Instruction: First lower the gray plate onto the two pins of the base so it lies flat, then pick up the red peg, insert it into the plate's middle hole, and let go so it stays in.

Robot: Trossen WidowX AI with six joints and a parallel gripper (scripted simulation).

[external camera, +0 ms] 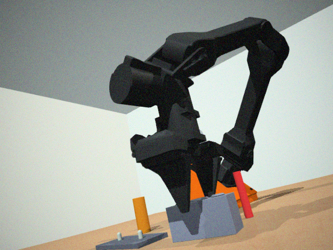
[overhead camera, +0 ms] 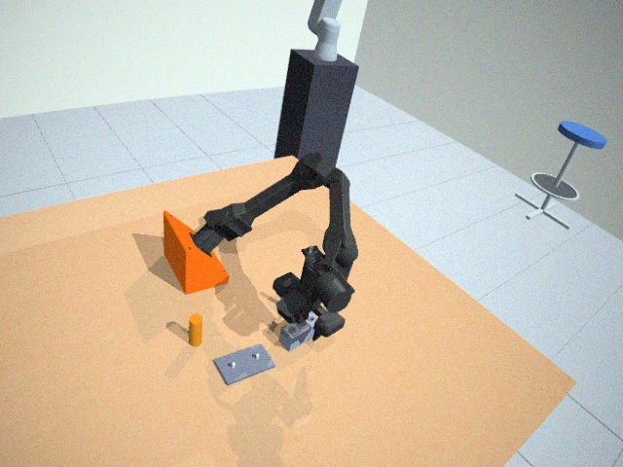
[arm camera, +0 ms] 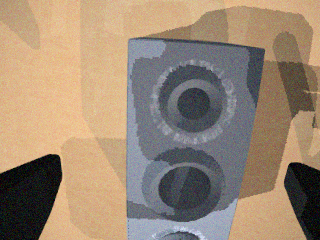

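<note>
The gray plate is right at my gripper tip. From my gripper tip the other things lie so: short orange cylinder 7 cm behind, 24 cm to the right; then gray base 3 cm ahead, 15 cm to the right, 3 cm below; then red peg 11 cm behind, 1 cm to the left.
</note>
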